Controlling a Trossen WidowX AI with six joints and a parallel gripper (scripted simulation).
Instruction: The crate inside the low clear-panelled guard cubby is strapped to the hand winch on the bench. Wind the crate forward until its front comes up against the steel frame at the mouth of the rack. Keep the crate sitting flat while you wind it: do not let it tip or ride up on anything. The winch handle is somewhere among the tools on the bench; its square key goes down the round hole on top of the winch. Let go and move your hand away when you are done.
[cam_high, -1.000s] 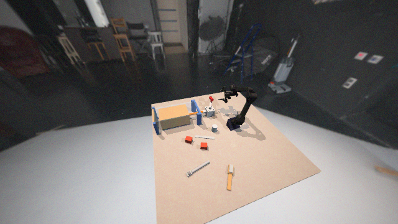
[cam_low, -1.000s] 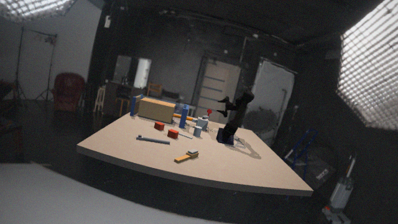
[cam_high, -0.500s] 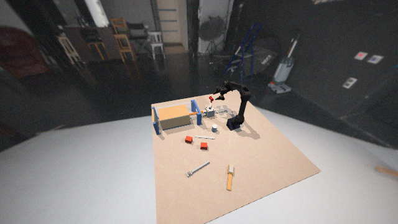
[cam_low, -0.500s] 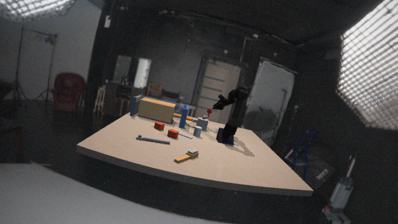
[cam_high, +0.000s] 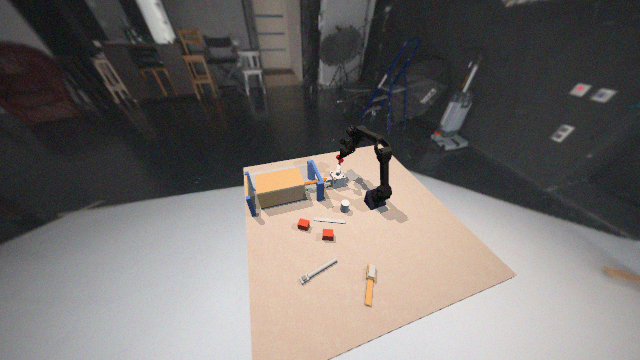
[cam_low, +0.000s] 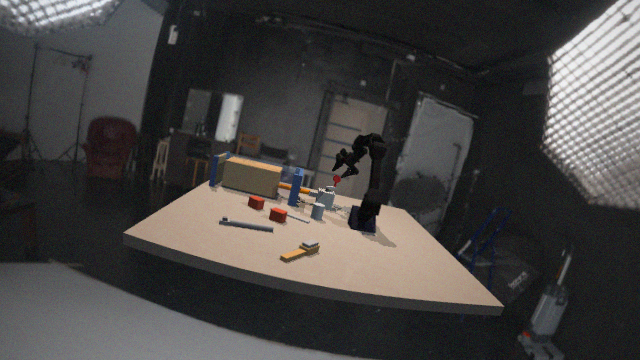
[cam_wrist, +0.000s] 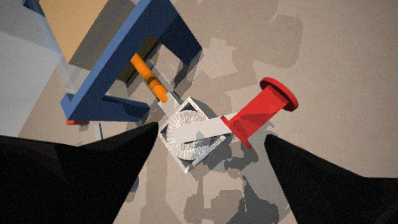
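My gripper tip is now 2 cm past the red knob, 3 cm to the left of it and 5 cm above it. The rest, counted from my gripper tip: grey winch (3 cm ahead, 4 cm to the left, 15 cm below); blue steel frame (21 cm ahead, 2 cm to the left, 8 cm below); winch handle (1 cm ahead, 7 cm below).
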